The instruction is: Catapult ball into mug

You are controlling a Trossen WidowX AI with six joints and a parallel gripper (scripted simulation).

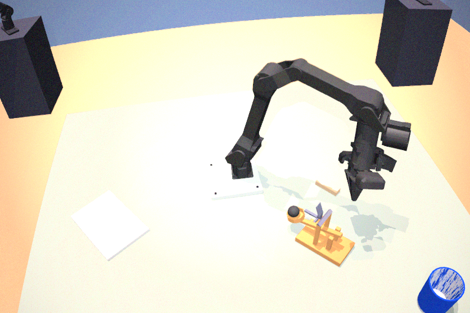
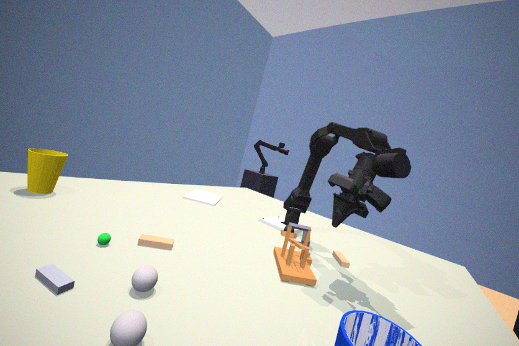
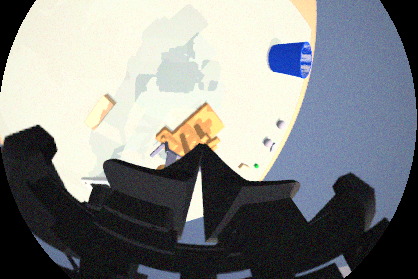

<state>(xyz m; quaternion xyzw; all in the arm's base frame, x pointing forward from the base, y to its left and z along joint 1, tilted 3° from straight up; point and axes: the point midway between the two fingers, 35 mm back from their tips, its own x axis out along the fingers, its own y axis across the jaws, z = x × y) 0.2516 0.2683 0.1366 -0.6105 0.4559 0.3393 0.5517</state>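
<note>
My gripper tip is now 14 cm to the left of the dark ball, 7 cm above it and 4 cm past it. Also, from my gripper tip: blue mug (26 cm ahead, 17 cm to the left, 10 cm below); then green ball (39 cm ahead, 31 cm to the right, 12 cm below); then orange wooden catapult (9 cm to the right, 8 cm below, 1 cm behind).
</note>
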